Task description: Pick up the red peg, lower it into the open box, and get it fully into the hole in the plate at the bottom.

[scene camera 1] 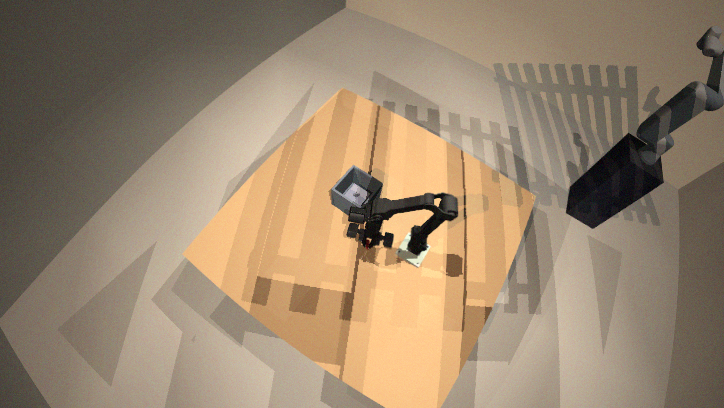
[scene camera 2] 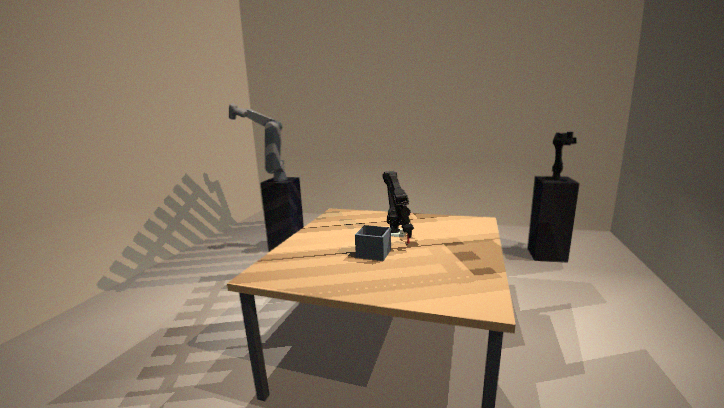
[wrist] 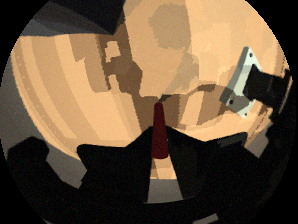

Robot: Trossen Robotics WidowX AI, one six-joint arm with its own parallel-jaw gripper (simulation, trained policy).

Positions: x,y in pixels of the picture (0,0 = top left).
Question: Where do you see a red peg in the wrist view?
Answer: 159,150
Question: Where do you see a box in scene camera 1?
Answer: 355,175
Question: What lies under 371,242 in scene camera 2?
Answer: A box.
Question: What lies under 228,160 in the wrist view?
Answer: My gripper.
